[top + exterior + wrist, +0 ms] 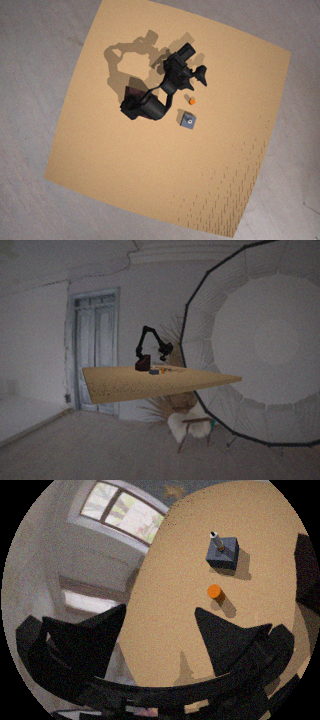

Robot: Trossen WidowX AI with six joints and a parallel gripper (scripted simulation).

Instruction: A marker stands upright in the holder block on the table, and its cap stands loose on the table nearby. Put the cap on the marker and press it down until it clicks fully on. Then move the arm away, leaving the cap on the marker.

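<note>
The orange cap is 60 mm to the right of my gripper tip and 140 mm below it. Round my gripper tip: grey holder block (170 mm to the right, 140 mm below).
</note>
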